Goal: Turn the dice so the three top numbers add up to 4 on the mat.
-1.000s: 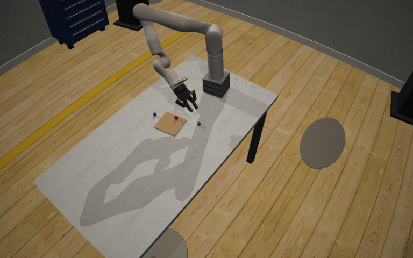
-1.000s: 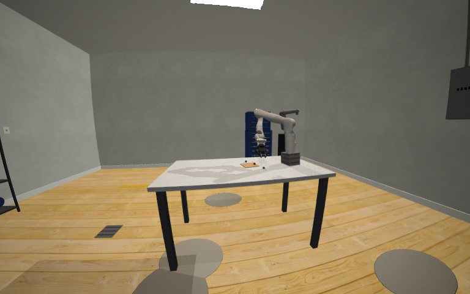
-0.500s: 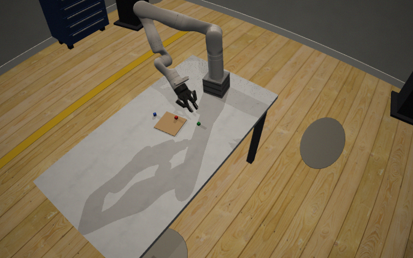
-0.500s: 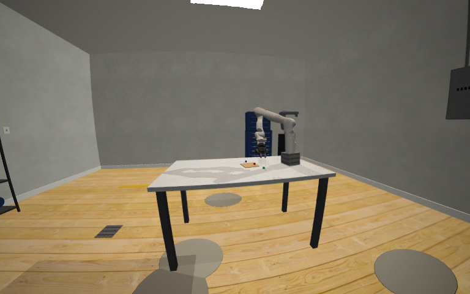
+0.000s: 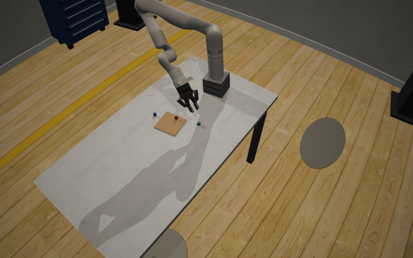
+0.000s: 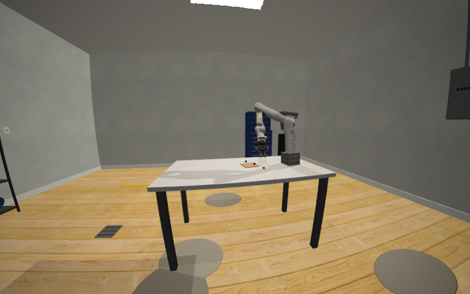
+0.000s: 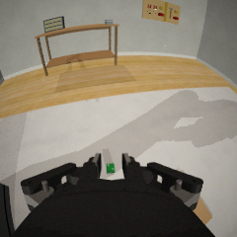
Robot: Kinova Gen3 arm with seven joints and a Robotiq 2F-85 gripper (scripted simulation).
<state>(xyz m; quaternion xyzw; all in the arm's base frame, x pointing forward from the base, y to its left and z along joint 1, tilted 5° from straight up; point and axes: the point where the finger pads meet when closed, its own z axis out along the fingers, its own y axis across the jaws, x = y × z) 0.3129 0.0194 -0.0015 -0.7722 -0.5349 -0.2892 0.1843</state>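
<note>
The green die lies 100 mm below my hand, 40 mm to the left of it and 10 mm ahead of it. Also, from my hand: blue die 230 mm to the right, 100 mm below, 70 mm ahead; then tan mat 110 mm to the right, 110 mm below, 80 mm ahead; then red die 100 mm to the right, 100 mm below, 30 mm ahead.
</note>
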